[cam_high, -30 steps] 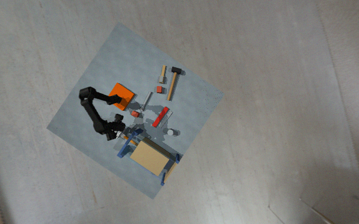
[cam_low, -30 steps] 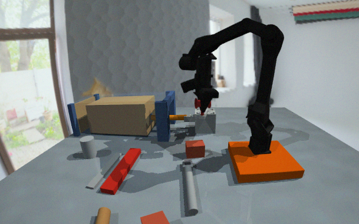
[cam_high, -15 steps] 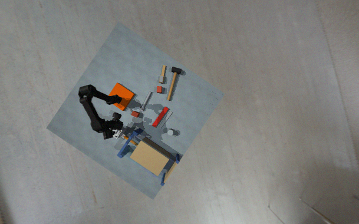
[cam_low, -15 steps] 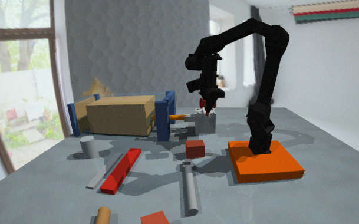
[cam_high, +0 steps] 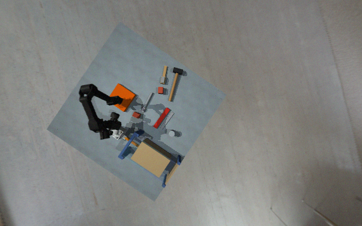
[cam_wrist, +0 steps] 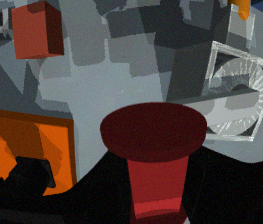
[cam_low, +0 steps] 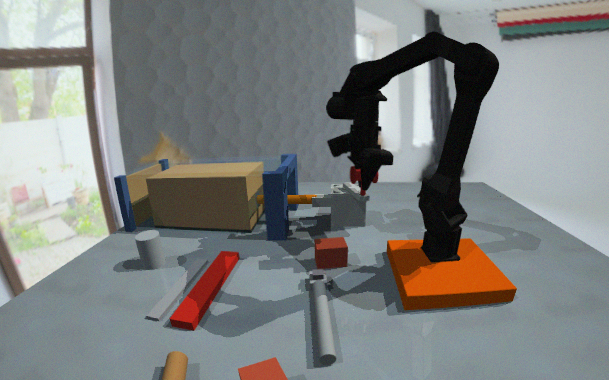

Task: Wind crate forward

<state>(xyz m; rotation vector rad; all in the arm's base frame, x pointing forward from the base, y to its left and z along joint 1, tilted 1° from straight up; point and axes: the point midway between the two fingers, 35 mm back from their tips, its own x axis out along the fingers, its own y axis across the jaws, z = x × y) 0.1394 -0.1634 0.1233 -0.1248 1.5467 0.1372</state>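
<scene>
My gripper tip is 4 cm to the left of the grey crank handle, 1 cm short of it and 1 cm above it. The rest, counted from my gripper tip: grey winch (10 cm to the right, 8 cm below, 1 cm ahead); then red knob (2 cm above); then frame (18 cm ahead, 11 cm to the right, 1 cm below).
</scene>
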